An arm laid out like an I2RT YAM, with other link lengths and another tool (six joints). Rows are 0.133 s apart.
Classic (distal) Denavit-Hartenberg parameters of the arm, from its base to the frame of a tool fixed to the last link. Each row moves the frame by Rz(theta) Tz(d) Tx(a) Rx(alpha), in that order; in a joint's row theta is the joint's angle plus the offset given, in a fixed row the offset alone. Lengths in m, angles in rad.
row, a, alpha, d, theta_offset
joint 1, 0.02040, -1.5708, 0.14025, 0.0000
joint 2, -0.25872, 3.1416, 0.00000, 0.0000
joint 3, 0.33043, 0.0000, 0.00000, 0.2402
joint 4, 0.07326, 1.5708, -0.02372, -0.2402
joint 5, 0.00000, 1.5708, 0.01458, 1.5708
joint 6, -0.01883, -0.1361, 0.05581, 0.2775
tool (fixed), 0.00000, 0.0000, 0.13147, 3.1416
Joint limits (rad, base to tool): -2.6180..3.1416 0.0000..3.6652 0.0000..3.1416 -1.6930..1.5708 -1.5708..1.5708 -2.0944..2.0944
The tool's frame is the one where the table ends.
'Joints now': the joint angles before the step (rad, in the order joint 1, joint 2, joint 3, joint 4, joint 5, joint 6). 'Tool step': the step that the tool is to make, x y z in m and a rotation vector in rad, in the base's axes. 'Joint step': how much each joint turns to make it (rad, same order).
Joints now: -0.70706 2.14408 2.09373 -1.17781 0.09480 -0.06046
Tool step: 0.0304 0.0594 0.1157 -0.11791 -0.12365 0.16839
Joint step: 0.12202 -0.08388 0.20791 -0.11745 -0.00155 -0.05079
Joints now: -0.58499 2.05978 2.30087 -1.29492 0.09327 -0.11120
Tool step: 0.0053 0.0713 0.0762 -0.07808 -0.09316 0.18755
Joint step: 0.11713 -0.09683 0.08865 -0.05998 -0.02135 -0.07056
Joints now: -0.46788 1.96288 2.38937 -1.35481 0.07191 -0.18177
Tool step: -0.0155 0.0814 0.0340 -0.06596 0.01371 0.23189
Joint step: 0.14497 -0.09622 0.00024 -0.07587 -0.00038 -0.10948
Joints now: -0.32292 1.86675 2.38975 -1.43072 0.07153 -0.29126
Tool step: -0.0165 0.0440 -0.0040 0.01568 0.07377 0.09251
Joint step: 0.08246 -0.01753 0.00012 -0.09204 -0.00150 -0.01139
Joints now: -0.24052 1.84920 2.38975 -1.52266 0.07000 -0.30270
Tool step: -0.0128 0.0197 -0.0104 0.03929 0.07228 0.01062
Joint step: 0.03321 0.00643 0.00009 -0.07491 -0.00724 0.03092
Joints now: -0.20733 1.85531 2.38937 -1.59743 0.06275 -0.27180
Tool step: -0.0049 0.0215 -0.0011 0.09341 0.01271 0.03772
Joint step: 0.00568 -0.00178 -0.00048 -0.03295 -0.09348 0.01370
